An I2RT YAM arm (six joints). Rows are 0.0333 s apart.
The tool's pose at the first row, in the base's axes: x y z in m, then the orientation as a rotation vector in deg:
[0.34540, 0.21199, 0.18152, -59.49, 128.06, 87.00]
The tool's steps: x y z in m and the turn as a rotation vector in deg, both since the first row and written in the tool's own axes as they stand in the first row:
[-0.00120, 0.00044, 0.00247, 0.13, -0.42, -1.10]
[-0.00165, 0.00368, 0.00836, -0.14, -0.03, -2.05]
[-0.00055, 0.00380, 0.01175, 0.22, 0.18, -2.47]
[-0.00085, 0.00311, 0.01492, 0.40, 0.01, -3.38]
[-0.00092, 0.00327, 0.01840, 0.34, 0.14, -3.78]
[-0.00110, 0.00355, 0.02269, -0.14, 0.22, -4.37]
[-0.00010, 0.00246, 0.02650, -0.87, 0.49, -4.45]
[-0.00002, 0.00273, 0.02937, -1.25, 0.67, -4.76]
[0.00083, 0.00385, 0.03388, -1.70, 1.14, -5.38]
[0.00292, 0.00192, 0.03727, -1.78, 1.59, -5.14]
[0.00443, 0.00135, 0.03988, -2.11, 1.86, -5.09]
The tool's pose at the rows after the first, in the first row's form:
[0.34551, 0.21477, 0.18145, -60.09, 126.91, 86.47]
[0.34258, 0.22083, 0.18148, -61.46, 126.21, 86.34]
[0.34110, 0.22340, 0.17950, -61.96, 126.18, 85.68]
[0.34120, 0.22619, 0.17782, -62.59, 125.38, 85.10]
[0.34051, 0.22933, 0.17649, -63.11, 125.08, 84.99]
[0.33967, 0.23327, 0.17495, -63.87, 124.37, 85.33]
[0.33899, 0.23600, 0.17199, -64.42, 124.08, 86.16]
[0.33823, 0.23856, 0.17091, -65.00, 123.71, 86.46]
[0.33605, 0.24243, 0.16930, -66.17, 123.22, 86.67]
[0.33524, 0.24416, 0.16531, -66.42, 123.67, 86.79]
[0.33406, 0.24573, 0.16294, -66.74, 123.71, 87.17]

